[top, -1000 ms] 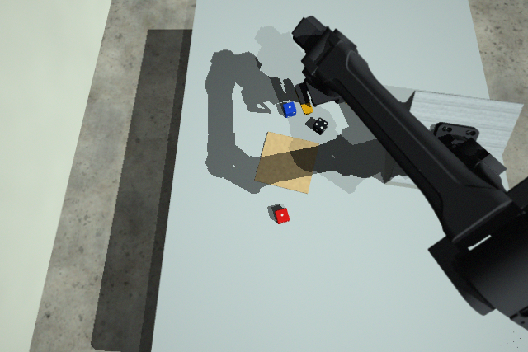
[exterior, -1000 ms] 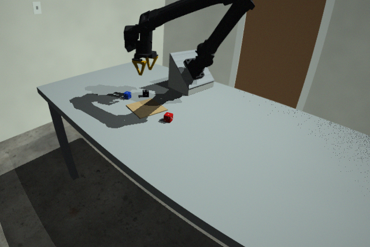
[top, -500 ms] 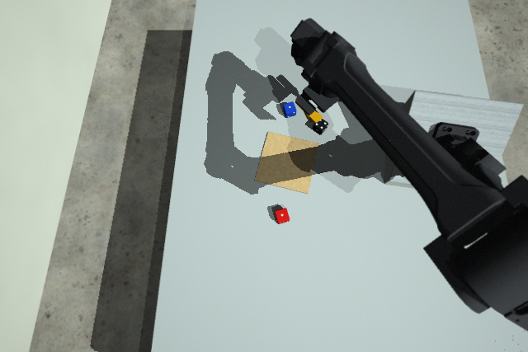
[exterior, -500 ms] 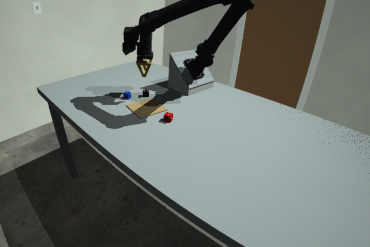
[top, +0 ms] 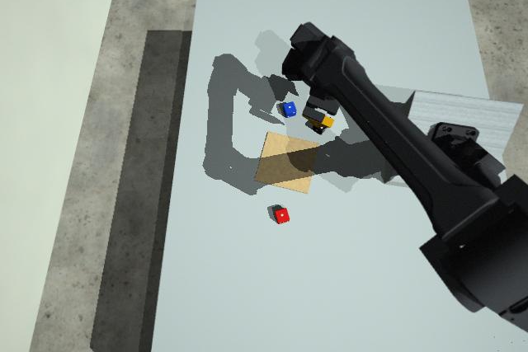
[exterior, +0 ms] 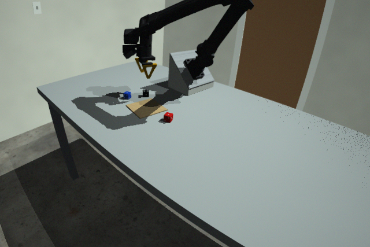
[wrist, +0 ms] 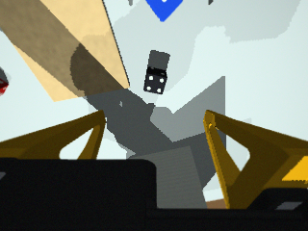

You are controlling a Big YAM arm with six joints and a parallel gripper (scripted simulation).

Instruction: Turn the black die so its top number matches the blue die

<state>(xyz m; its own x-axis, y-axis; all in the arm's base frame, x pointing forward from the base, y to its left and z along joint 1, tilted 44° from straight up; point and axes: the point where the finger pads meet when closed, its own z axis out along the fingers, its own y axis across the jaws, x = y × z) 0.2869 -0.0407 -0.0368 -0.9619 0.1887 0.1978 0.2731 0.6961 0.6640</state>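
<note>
The black die is 11 cm below my hand. Round my hand: red die (6 cm ahead, 25 cm to the left, 11 cm below); then blue die (9 cm ahead, 4 cm to the right, 11 cm below); then tan mat (7 cm ahead, 11 cm to the left, 12 cm below).
</note>
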